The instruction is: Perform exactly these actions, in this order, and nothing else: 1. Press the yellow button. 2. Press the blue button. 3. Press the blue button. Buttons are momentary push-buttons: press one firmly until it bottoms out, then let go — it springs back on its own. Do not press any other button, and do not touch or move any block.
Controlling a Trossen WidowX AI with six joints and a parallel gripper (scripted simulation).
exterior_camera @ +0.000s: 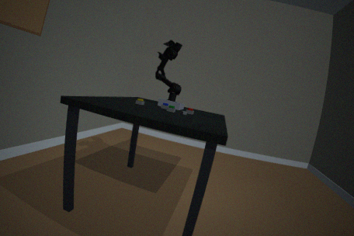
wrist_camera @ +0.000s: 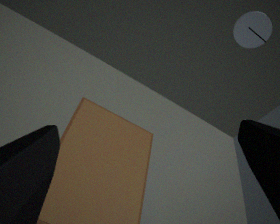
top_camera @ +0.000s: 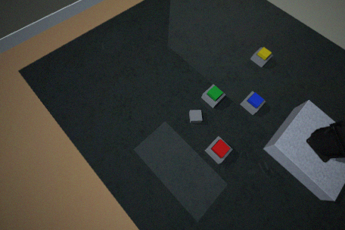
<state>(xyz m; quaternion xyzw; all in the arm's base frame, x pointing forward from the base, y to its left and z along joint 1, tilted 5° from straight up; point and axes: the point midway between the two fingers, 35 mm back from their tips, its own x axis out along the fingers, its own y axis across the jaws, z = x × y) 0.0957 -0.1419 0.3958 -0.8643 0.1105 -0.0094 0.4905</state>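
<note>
Now: gripper tip 200 mm short of the yellow button, 30 mm to the right of it and 430 mm above it. Also, from my gripper tip: blue button: 90 mm ahead, 180 mm to the left, 430 mm below; then green button: 170 mm ahead, 270 mm to the left, 430 mm below; then red button: 40 mm ahead, 360 mm to the left, 430 mm below.
</note>
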